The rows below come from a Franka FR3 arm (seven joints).
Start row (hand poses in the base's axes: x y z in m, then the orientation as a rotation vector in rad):
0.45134, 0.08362, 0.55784, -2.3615, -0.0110, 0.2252
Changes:
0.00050, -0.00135, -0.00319, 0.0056, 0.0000, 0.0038
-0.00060, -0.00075, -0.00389, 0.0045, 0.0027, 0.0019
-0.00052, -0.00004, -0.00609, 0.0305, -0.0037, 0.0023
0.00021, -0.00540, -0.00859, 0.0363, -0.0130, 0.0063
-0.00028, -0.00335, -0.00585, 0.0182, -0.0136, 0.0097
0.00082, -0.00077, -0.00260, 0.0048, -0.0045, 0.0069
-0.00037, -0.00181, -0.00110, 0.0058, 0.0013, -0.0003
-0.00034, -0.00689, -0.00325, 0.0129, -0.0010, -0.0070
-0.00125, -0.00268, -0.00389, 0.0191, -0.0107, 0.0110
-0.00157, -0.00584, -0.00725, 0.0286, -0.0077, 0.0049
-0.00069, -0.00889, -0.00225, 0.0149, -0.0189, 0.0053
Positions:
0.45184, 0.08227, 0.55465, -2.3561, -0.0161, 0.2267
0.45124, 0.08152, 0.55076, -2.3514, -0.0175, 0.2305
0.45072, 0.08148, 0.54467, -2.3216, -0.0253, 0.2255
0.45093, 0.07608, 0.53608, -2.2872, -0.0429, 0.2115
0.45065, 0.07273, 0.53023, -2.2708, -0.0627, 0.1998
0.45147, 0.07196, 0.52763, -2.2666, -0.0733, 0.1980
0.45110, 0.07015, 0.52653, -2.2607, -0.0728, 0.1989
0.45076, 0.06326, 0.52328, -2.2479, -0.0665, 0.1931
0.44951, 0.06058, 0.51939, -2.2301, -0.0861, 0.1856
0.44794, 0.05474, 0.51214, -2.2024, -0.0978, 0.1774
0.44725, 0.04585, 0.50989, -2.1894, -0.1151, 0.1584

